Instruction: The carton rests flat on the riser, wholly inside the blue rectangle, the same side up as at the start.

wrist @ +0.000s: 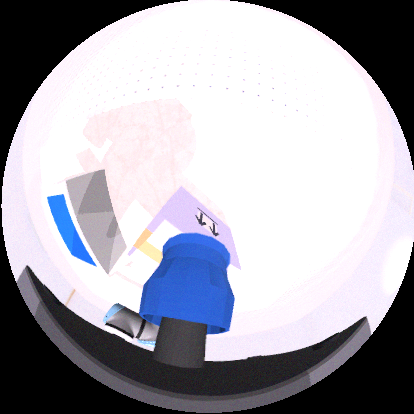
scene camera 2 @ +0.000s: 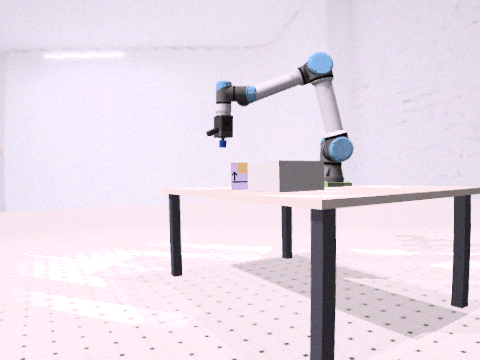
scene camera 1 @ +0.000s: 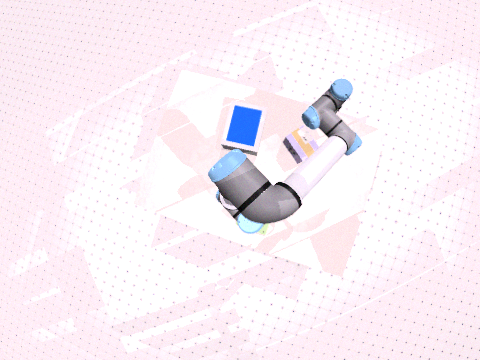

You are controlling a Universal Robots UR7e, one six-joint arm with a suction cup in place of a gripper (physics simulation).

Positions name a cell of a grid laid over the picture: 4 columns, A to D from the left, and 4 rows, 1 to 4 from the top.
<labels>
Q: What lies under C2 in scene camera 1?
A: A carton.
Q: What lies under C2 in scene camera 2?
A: A grey riser.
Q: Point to my suction cup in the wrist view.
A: B3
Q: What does my suction cup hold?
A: Nothing.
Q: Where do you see a grey riser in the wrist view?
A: A3
</labels>
